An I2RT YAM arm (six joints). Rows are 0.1 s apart.
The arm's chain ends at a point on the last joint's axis. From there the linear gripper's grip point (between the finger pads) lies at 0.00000 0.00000 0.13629 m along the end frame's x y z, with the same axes.
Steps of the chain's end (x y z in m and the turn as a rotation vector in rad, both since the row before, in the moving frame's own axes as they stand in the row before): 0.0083, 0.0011, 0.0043, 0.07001, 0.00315, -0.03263; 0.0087, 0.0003, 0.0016, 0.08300, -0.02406, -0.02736; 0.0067, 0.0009, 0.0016, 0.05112, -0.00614, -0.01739; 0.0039, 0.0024, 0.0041, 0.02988, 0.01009, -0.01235; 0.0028, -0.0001, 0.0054, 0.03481, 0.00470, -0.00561; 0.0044, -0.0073, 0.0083, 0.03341, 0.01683, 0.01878; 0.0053, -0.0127, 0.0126, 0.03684, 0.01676, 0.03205; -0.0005, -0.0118, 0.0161, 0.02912, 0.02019, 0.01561
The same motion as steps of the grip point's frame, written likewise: 0.0086, -0.0084, 0.0040, 0.07001, 0.00315, -0.03263; 0.0053, -0.0110, 0.0011, 0.08300, -0.02406, -0.02736; 0.0058, -0.0061, 0.0014, 0.05112, -0.00614, -0.01739; 0.0052, -0.0017, 0.0040, 0.02988, 0.01009, -0.01235; 0.0034, -0.0048, 0.0053, 0.03481, 0.00470, -0.00561; 0.0067, -0.0118, 0.0082, 0.03341, 0.01683, 0.01878; 0.0077, -0.0177, 0.0125, 0.03684, 0.01676, 0.03205; 0.0023, -0.0157, 0.0160, 0.02912, 0.02019, 0.01561
